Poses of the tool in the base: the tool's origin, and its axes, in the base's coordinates. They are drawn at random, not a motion.
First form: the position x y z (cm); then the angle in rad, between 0 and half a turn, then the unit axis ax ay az.
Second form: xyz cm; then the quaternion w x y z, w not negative. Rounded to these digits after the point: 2 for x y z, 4 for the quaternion.
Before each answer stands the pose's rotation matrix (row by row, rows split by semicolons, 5 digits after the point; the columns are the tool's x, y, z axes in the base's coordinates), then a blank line. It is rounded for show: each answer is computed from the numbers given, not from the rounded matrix.
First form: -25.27 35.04 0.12 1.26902 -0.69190 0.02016 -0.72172
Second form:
0.63365 0.67930 0.37019; -0.69890 0.29750 0.65040; 0.33169 -0.67085 0.66328

-25.27 35.04 0.12 0.8054 -0.4101 0.0120 -0.4278
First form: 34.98 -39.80 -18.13 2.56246 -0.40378 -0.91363 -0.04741
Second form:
-0.53745 0.70360 -0.46486; 0.65171 0.69638 0.30055; 0.53519 -0.14142 -0.83281

34.98 -39.80 -18.13 0.2855 -0.3870 -0.8756 -0.0454
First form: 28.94 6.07 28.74 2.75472 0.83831 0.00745 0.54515
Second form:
0.42748 -0.19365 0.88304; 0.21771 -0.92599 -0.30847; 0.87742 0.32411 -0.35369

28.94 6.07 28.74 0.1922 0.8227 0.0073 0.5350
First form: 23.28 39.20 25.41 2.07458 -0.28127 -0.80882 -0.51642
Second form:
-0.36544 0.78958 -0.49296; -0.11494 0.48726 0.86566; 0.92371 0.37301 -0.08731

23.28 39.20 25.41 0.5086 -0.2422 -0.6964 -0.4447
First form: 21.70 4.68 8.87 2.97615 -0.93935 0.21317 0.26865
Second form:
0.76638 -0.44200 -0.46616; -0.35351 -0.89608 0.26846; -0.53638 -0.04095 -0.84298

21.70 4.68 8.87 0.0826 -0.9361 0.2124 0.2677
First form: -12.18 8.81 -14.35 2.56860 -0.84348 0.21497 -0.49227
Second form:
0.46900 -0.06680 0.88067; -0.60057 -0.75524 0.26255; 0.64758 -0.65204 -0.39433

-12.18 8.81 -14.35 0.2826 -0.8091 0.2062 -0.4722
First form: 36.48 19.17 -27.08 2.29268 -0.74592 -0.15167 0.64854
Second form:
0.26326 -0.29888 -0.91726; 0.67466 -0.62260 0.39650; -0.68959 -0.72322 0.03774

36.48 19.17 -27.08 0.4118 -0.6797 -0.1382 0.5910
